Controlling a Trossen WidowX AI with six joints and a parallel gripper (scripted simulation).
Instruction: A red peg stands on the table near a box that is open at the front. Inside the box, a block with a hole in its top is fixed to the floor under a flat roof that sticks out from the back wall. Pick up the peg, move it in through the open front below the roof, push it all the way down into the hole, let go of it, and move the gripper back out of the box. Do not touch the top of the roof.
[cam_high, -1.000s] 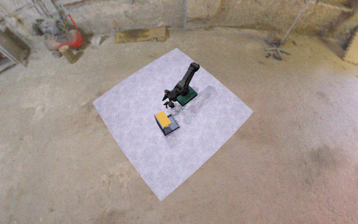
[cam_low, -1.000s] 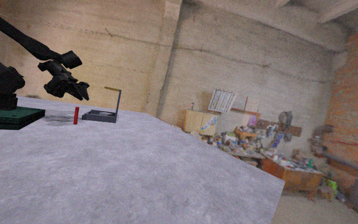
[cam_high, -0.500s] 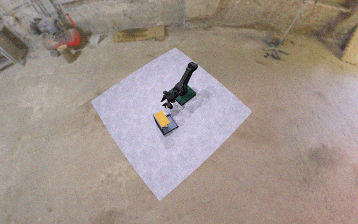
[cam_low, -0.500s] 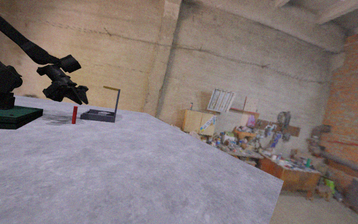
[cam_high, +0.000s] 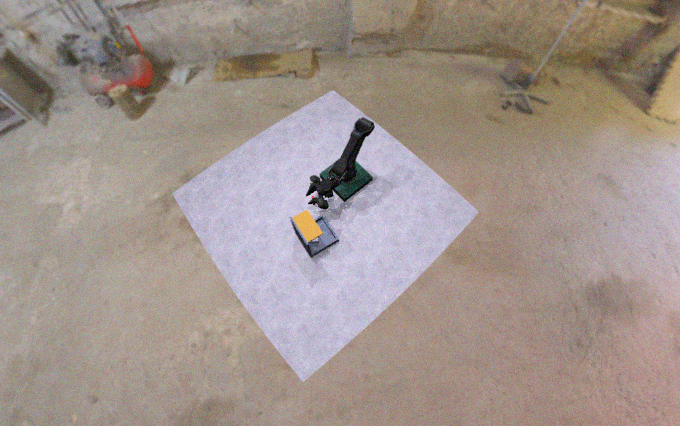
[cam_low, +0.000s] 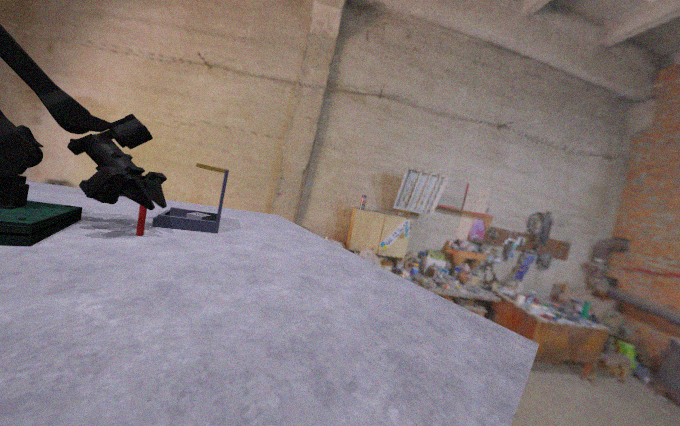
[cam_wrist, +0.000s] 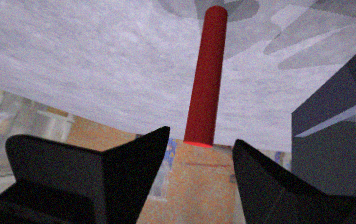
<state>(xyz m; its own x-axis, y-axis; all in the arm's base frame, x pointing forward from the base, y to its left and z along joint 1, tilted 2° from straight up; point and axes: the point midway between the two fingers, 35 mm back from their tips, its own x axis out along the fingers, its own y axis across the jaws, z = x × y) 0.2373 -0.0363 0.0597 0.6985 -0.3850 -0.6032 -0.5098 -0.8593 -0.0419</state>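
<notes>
The red peg is 30 mm behind my gripper tip, 10 mm to the left of it and 30 mm below it. From my gripper tip the other things lie so: back wall (170 mm ahead, 140 mm to the left, 30 mm above); then roof (130 mm ahead, 150 mm to the left, 120 mm above).
</notes>
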